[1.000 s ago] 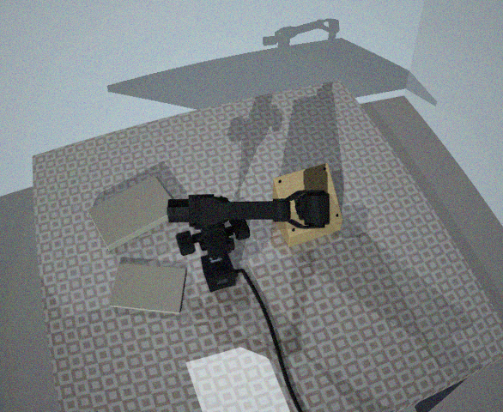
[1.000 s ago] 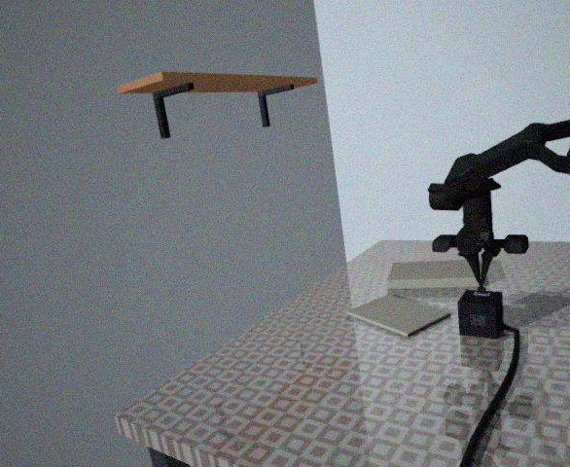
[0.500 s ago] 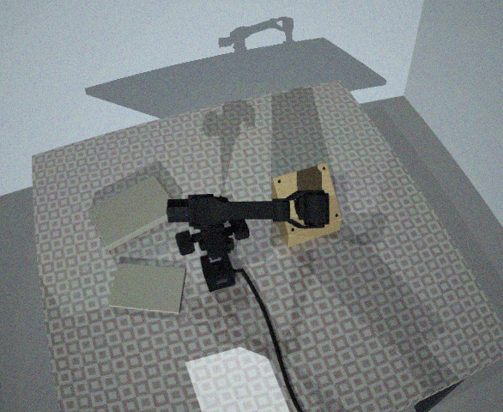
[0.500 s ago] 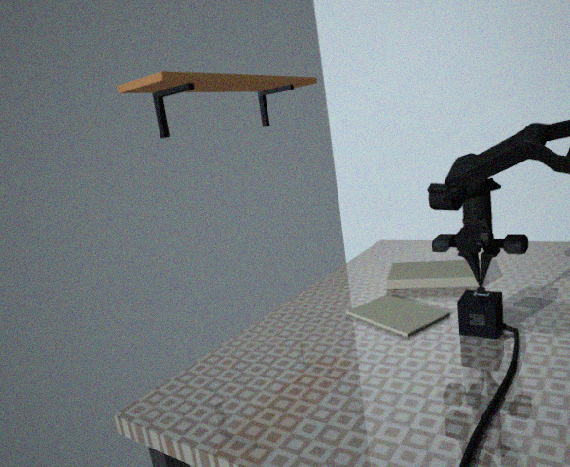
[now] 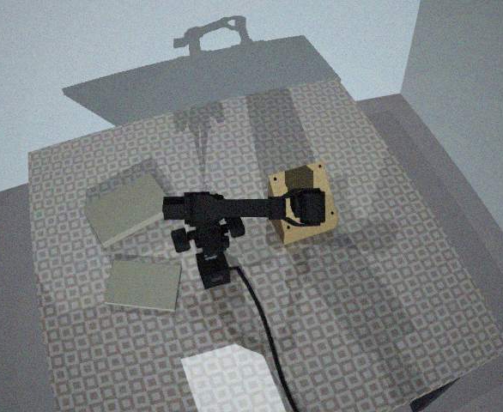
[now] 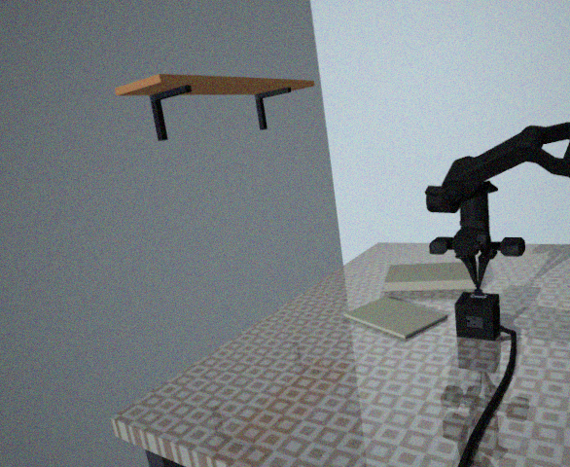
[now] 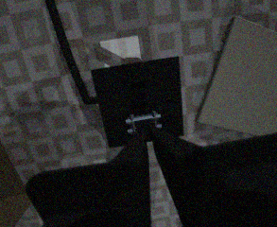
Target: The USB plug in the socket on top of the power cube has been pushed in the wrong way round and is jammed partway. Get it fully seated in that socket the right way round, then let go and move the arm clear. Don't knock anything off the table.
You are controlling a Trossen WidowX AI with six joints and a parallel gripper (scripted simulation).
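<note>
Now: the USB plug 20 mm below my gripper tip. From my gripper tip the other things lie so: USB socket: 30 mm below; pale sheet: 210 mm ahead, 100 mm below, 20 mm to the right.
</note>
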